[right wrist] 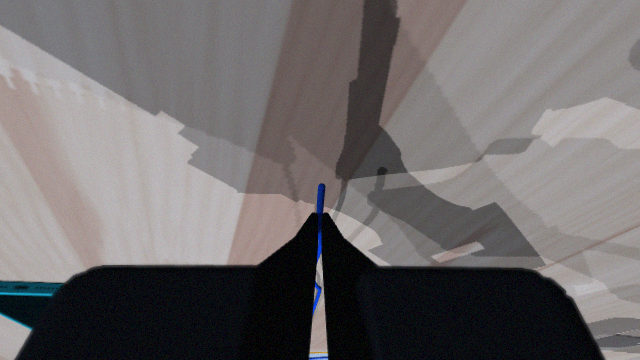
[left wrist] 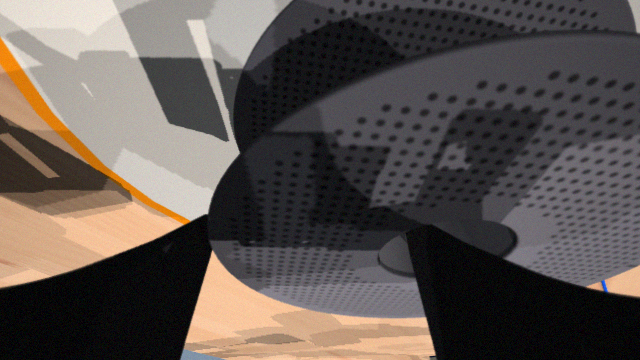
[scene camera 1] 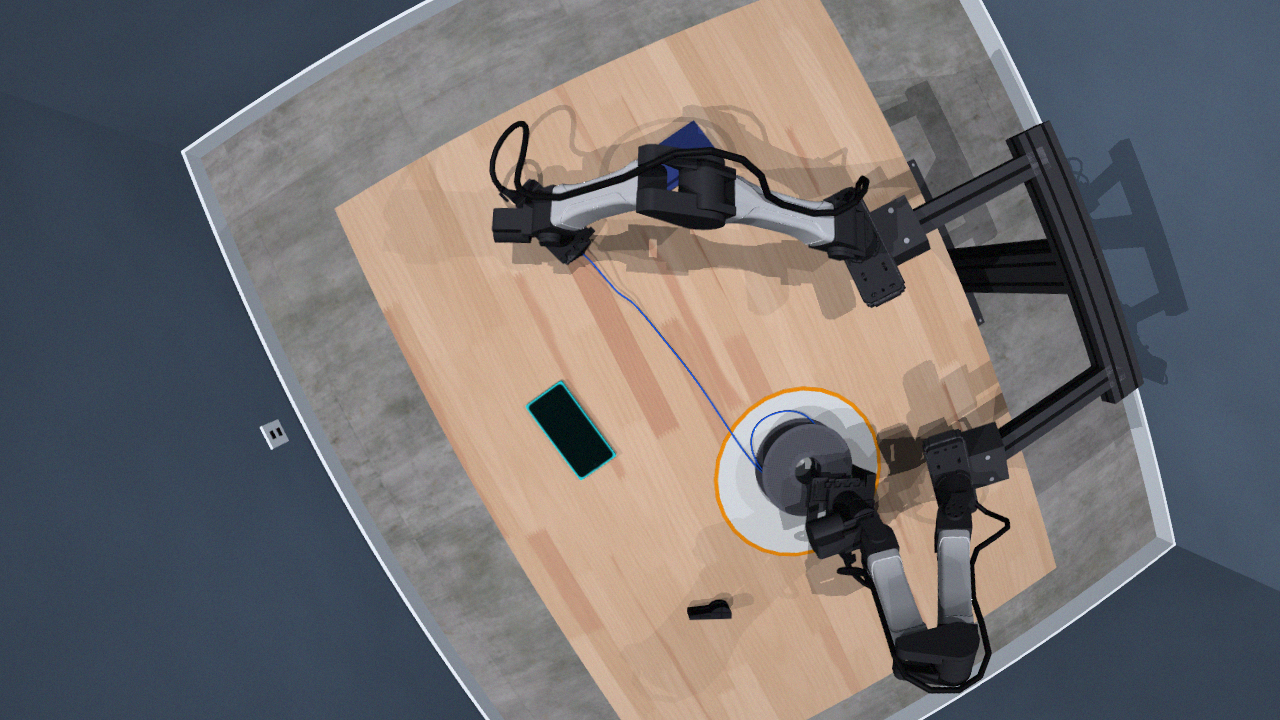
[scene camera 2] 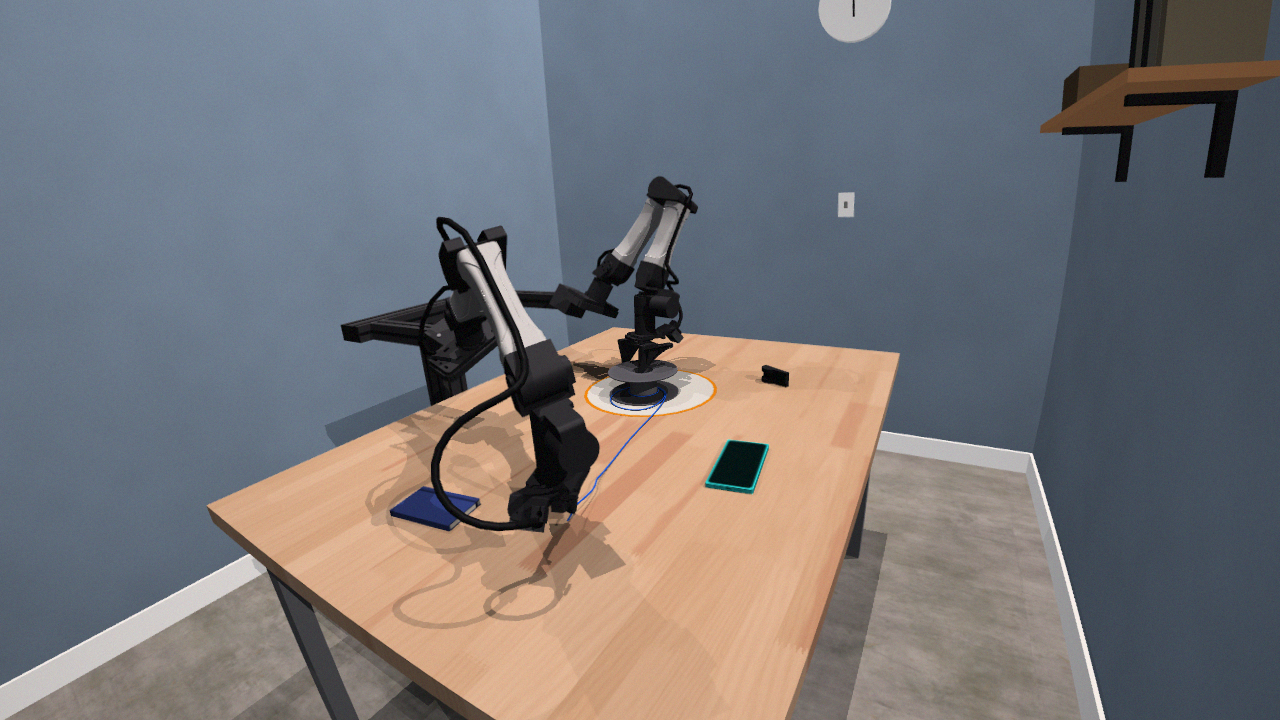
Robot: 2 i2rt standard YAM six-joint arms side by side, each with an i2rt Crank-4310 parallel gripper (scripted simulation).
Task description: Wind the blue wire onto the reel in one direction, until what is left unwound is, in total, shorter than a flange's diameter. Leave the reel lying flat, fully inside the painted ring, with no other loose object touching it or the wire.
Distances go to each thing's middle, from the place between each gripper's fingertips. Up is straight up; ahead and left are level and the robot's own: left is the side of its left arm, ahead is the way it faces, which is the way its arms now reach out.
My left gripper (scene camera 1: pixel 831 467) is now 5 cm short of the dark grey reel (scene camera 1: pixel 830 455), 3 cm to the left of it and 2 cm above it.
The dark grey reel is 210 mm behind my right hand (scene camera 2: pixel 573 512) and 570 mm to the left of it.
